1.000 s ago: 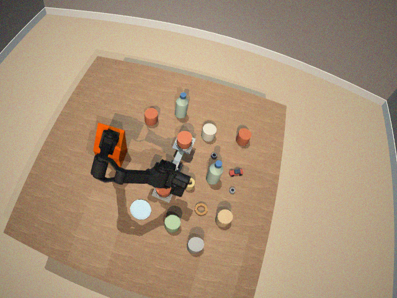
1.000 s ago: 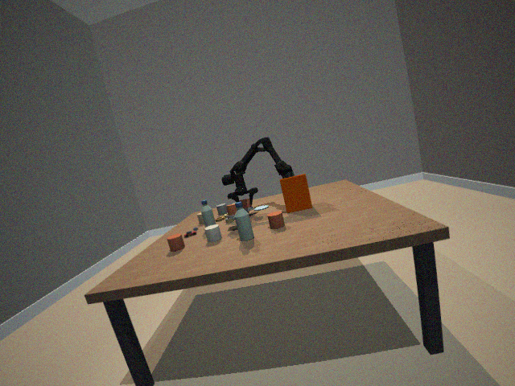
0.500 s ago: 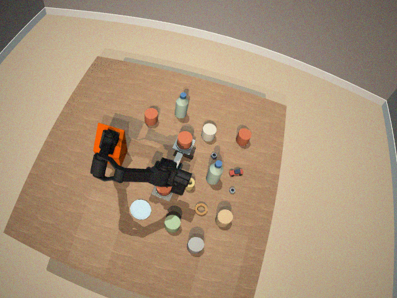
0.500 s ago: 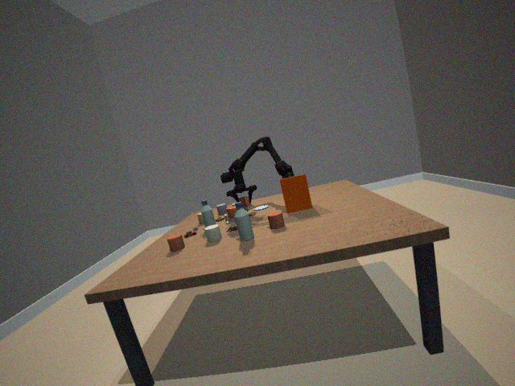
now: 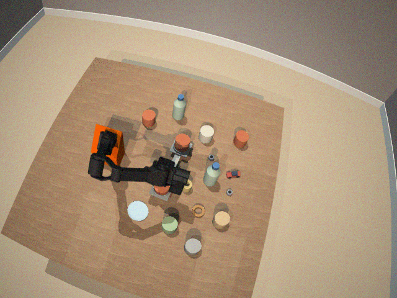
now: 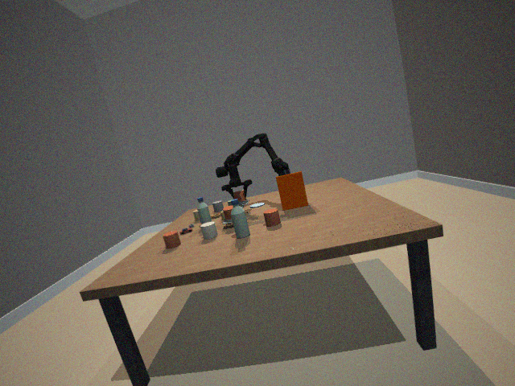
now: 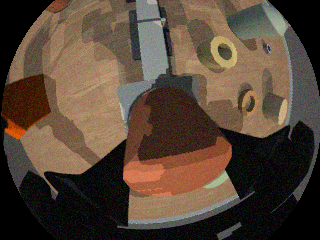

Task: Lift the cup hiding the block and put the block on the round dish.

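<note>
The round pale blue dish is 120 mm to the right of my gripper tip, 90 mm below it and 80 mm behind it. Also, from my gripper tip: cup: 20 mm to the right, 10 mm above; then balance: 130 mm to the left, 70 mm below, 10 mm ahead; then balance beam: 130 mm to the left, 50 mm below, 10 mm ahead.
</note>
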